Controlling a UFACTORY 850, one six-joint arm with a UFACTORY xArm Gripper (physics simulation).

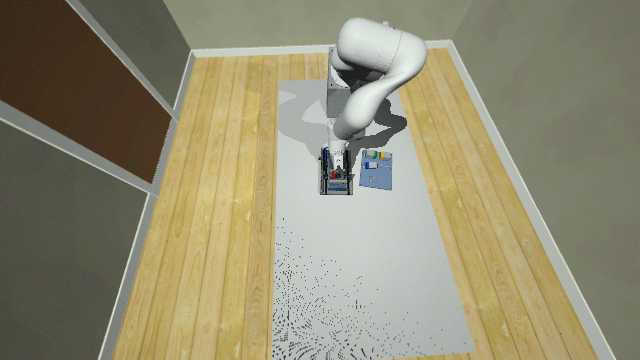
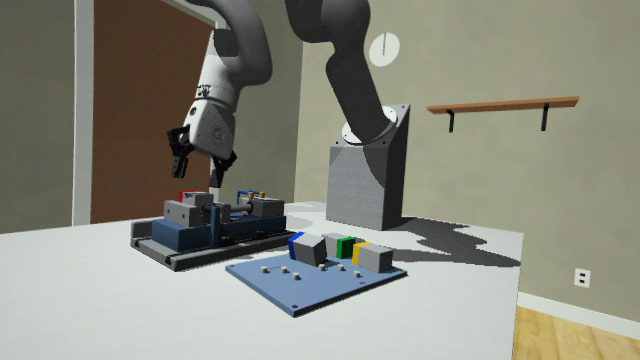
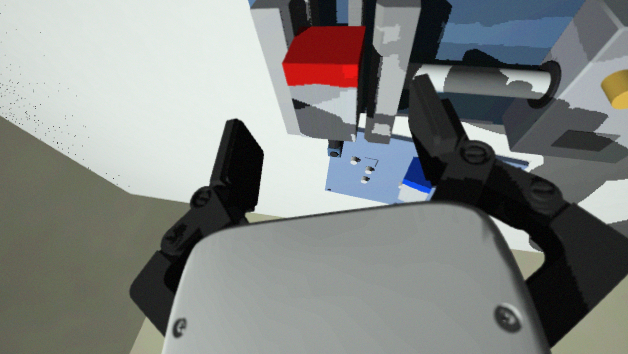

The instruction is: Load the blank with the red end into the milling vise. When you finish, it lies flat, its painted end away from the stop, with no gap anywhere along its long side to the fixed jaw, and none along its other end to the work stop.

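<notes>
The blank with the red end (image 1: 333, 174) (image 2: 196, 196) (image 3: 324, 75) sits between the vise jaws, its top above them and looking roughly level. Its red end points away from the dark blue stop post (image 2: 215, 226) (image 3: 334, 148). The outer fixed jaw (image 2: 179, 214) (image 3: 274, 65) is close along one long side; contact there and at the stop cannot be told. A dark gap separates the blank from the moving jaw (image 2: 222, 212) (image 3: 396, 55). My gripper (image 2: 197, 180) (image 3: 325, 118) is open and empty above the blank, touching nothing.
A blue pegged plate (image 1: 376, 185) (image 2: 295, 295) (image 3: 345, 187) beside the vise bears the blue-ended blank (image 1: 371, 165) (image 2: 309, 248) (image 3: 417, 177), green-ended blank (image 1: 371, 154) (image 2: 340, 245) and yellow-ended blank (image 1: 384, 155) (image 2: 373, 256). The vise's screw block (image 2: 269, 208) stands towards the robot's base.
</notes>
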